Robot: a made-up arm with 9 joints.
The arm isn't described. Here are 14 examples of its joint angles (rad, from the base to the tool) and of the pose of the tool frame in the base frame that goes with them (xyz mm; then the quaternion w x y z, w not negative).
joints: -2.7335 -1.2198 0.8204 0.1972 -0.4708 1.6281 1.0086 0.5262 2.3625
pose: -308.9 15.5 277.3 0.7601 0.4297 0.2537 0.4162
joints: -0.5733 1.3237 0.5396 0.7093 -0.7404 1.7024 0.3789 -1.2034 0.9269
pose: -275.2 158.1 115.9 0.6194 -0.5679 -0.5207 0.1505
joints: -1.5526 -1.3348 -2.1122 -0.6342 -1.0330 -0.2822 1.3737 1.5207 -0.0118
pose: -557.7 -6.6 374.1 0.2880 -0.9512 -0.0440 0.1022
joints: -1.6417 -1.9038 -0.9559 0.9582 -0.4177 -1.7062 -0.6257 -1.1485 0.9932
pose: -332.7 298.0 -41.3 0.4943 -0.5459 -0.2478 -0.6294
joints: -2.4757 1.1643 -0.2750 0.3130 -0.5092 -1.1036 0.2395 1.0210 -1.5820
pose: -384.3 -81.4 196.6 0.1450 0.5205 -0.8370 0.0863
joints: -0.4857 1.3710 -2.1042 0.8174 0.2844 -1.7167 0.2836 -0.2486 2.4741
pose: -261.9 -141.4 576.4 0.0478 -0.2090 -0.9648 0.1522
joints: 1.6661 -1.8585 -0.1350 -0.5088 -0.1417 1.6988 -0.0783 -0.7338 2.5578
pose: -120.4 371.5 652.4 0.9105 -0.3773 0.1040 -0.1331
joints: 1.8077 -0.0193 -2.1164 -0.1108 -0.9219 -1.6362 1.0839 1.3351 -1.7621
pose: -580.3 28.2 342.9 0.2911 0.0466 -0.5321 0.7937
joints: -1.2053 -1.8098 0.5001 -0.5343 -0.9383 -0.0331 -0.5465 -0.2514 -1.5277
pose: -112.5 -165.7 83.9 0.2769 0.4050 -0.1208 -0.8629
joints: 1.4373 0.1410 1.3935 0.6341 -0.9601 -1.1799 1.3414 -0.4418 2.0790
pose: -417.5 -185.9 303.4 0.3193 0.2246 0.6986 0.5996
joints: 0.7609 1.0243 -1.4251 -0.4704 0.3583 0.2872 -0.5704 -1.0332 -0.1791
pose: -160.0 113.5 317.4 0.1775 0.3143 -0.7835 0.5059
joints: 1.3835 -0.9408 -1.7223 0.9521 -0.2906 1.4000 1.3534 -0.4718 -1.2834
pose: 108.2 398.1 365.4 0.2857 -0.7338 -0.2638 0.5570
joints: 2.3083 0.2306 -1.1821 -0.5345 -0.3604 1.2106 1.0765 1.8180 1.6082
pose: -431.8 197.8 271.0 0.6047 -0.2746 0.2733 -0.6958
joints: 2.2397 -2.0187 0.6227 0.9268 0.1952 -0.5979 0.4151 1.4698 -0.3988
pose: -128.9 149.7 103.2 0.5977 -0.7947 -0.0842 -0.0643
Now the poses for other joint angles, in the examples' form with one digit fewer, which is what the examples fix.
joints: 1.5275 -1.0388 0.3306 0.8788 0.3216 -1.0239 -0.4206 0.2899 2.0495
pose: -91 -123 352 0.183 0.362 0.909 -0.091
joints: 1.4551 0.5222 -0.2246 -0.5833 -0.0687 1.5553 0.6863 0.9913 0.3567
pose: -345 154 332 0.438 -0.333 0.828 -0.109
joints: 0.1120 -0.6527 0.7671 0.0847 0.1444 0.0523 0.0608 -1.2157 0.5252
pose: -111 106 410 0.215 -0.125 0.763 0.596
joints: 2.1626 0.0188 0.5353 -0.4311 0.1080 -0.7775 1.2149 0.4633 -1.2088
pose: -465 -21 263 0.132 -0.929 0.320 -0.129
